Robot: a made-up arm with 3 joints.
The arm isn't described. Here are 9 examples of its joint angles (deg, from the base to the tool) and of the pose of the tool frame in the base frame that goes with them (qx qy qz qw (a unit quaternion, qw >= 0); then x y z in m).
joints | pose
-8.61 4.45 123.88 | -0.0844 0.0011 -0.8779 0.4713 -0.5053 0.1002 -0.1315
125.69 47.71 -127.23 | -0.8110 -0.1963 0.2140 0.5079 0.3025 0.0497 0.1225
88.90 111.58 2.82 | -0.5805 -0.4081 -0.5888 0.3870 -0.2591 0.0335 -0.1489
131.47 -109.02 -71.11 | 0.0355 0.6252 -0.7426 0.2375 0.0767 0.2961 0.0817
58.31 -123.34 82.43 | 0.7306 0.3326 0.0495 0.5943 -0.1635 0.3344 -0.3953
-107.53 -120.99 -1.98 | 0.5212 0.3883 -0.6969 0.3032 -0.1476 0.3987 0.2916
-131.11 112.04 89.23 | -0.6016 0.1212 0.3749 0.6948 0.3945 -0.0230 0.3355
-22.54 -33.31 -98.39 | 0.3254 -0.0904 0.6746 0.6564 -0.1219 0.2314 -0.1209
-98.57 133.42 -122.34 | 0.0264 -0.6694 -0.5617 0.4855 -0.0129 -0.1098 0.1562
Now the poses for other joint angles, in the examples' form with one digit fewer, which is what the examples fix.
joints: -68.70 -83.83 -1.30
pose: 0.556 0.414 -0.370 0.619 -0.409 0.253 0.093
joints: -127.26 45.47 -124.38
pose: -0.651 -0.537 -0.524 0.115 -0.161 0.053 0.309
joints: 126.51 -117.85 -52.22
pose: -0.143 0.584 -0.789 0.128 0.117 0.329 0.082
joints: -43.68 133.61 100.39
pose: -0.659 -0.562 -0.062 0.497 -0.273 0.022 0.464
